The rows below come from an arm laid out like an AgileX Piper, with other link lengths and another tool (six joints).
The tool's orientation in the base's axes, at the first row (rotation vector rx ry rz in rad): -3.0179 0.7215 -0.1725
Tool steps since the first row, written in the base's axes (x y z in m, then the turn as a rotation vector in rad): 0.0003 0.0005 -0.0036 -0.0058 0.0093 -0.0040; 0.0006 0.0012 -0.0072 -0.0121 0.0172 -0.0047; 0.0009 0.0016 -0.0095 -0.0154 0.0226 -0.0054; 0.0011 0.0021 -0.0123 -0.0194 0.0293 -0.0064; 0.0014 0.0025 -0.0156 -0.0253 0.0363 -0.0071; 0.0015 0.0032 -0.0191 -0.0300 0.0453 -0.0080; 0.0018 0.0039 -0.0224 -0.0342 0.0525 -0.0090; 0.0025 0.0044 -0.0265 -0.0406 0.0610 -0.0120; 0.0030 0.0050 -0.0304 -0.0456 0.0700 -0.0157; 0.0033 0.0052 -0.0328 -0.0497 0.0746 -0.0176; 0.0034 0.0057 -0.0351 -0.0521 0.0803 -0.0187; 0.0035 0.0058 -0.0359 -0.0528 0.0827 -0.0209; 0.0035 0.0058 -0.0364 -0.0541 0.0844 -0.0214
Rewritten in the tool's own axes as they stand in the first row. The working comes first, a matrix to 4 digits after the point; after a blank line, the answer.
The tool's axes in the first row as the columns of a matrix, in the base's axes (used below as rounded here):
0.8861 -0.4489 0.1156
-0.4527 -0.8917 0.0071
0.0999 -0.0586 -0.9933

-0.0003 -0.0004 0.0036 -0.0097 -0.0055 0.0034; -0.0007 -0.0009 0.0072 -0.0190 -0.0096 0.0034; -0.0009 -0.0013 0.0096 -0.0244 -0.0129 0.0037; -0.0012 -0.0016 0.0124 -0.0311 -0.0170 0.0043; -0.0014 -0.0019 0.0157 -0.0396 -0.0206 0.0044; -0.0020 -0.0024 0.0192 -0.0479 -0.0265 0.0048; -0.0024 -0.0030 0.0225 -0.0550 -0.0309 0.0054; -0.0024 -0.0035 0.0266 -0.0648 -0.0355 0.0077; -0.0026 -0.0040 0.0306 -0.0737 -0.0410 0.0108; -0.0027 -0.0042 0.0330 -0.0796 -0.0432 0.0123; -0.0031 -0.0046 0.0353 -0.0844 -0.0471 0.0131; -0.0031 -0.0046 0.0361 -0.0863 -0.0488 0.0152; -0.0032 -0.0046 0.0366 -0.0883 -0.0497 0.0156
